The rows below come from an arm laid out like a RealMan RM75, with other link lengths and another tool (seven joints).
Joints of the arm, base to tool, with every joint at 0 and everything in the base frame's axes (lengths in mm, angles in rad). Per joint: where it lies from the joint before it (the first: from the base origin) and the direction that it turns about. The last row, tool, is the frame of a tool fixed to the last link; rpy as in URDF.
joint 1: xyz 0 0 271.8 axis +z
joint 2: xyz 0 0 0 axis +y
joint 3: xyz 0 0 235.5 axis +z
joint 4: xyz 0 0 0 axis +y
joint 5: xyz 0 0 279.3 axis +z
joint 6: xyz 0 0 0 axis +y
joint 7: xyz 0 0 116.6 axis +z
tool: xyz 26 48 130 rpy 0.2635 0 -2.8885
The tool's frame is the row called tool.
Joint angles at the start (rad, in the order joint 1, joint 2, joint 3, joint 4, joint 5, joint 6, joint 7):
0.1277, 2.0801, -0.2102, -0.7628, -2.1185, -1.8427, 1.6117
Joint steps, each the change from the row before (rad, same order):
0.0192, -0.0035, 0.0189, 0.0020, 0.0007, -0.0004, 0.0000
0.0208, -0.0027, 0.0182, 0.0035, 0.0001, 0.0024, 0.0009
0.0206, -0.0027, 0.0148, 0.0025, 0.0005, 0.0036, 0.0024
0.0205, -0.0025, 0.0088, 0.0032, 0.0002, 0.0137, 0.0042
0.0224, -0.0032, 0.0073, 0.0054, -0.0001, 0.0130, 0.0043
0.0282, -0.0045, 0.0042, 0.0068, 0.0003, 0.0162, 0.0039
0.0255, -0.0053, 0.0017, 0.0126, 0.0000, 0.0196, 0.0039
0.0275, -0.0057, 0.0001, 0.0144, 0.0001, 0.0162, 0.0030
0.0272, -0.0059, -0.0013, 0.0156, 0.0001, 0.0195, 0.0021
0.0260, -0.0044, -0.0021, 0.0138, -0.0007, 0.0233, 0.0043
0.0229, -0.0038, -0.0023, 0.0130, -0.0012, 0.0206, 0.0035
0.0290, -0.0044, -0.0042, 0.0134, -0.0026, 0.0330, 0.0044
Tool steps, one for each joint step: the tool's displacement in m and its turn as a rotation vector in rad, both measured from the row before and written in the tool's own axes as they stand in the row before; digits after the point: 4 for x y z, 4 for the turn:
0.0083, -0.0001, 0.0030, 0.0066, 0.0113, -0.0148
0.0082, 0.0004, 0.0041, 0.0068, 0.0115, -0.0129
0.0081, 0.0004, 0.0045, 0.0065, 0.0093, -0.0119
0.0078, 0.0025, 0.0054, -0.0006, 0.0072, -0.0093
0.0078, 0.0021, 0.0064, 0.0029, 0.0053, -0.0086
0.0093, 0.0023, 0.0087, 0.0054, 0.0019, -0.0123
0.0077, 0.0029, 0.0087, 0.0036, 0.0024, -0.0065
0.0075, 0.0017, 0.0099, 0.0096, -0.0006, -0.0069
0.0072, 0.0023, 0.0102, 0.0072, -0.0009, -0.0068
0.0068, 0.0029, 0.0101, 0.0026, -0.0004, -0.0043
0.0055, 0.0024, 0.0092, 0.0026, -0.0013, -0.0031
0.0075, 0.0045, 0.0114, -0.0048, -0.0021, -0.0064

